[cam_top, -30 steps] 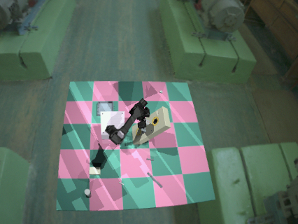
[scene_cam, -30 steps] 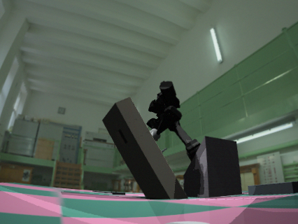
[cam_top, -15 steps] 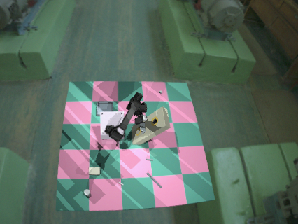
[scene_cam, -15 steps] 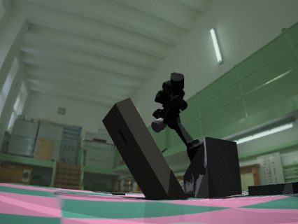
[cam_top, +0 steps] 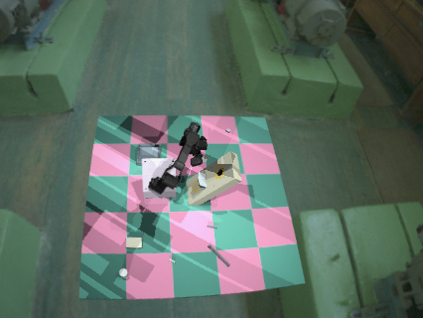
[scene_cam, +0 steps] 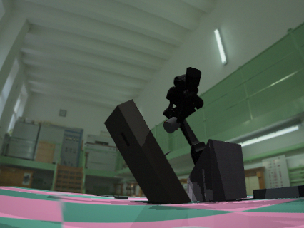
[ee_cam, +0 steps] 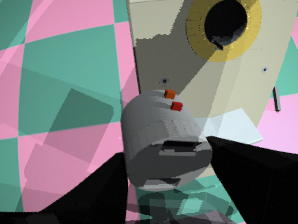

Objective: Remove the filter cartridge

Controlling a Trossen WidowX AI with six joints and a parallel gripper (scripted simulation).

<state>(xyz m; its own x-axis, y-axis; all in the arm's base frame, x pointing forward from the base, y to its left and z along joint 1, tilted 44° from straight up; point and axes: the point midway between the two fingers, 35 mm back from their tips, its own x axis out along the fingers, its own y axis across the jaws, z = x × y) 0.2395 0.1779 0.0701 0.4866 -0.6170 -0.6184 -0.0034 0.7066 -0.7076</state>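
Right now my gripper tip is 310 mm past the square tray, 210 mm to the right of it and 260 mm above it. Also, from my gripper tip: beige service panel 70 mm ahead, 80 mm to the right, 110 mm below; round white cartridge right at my gripper tip; cream block 400 mm behind, 400 mm to the right, 260 mm below.
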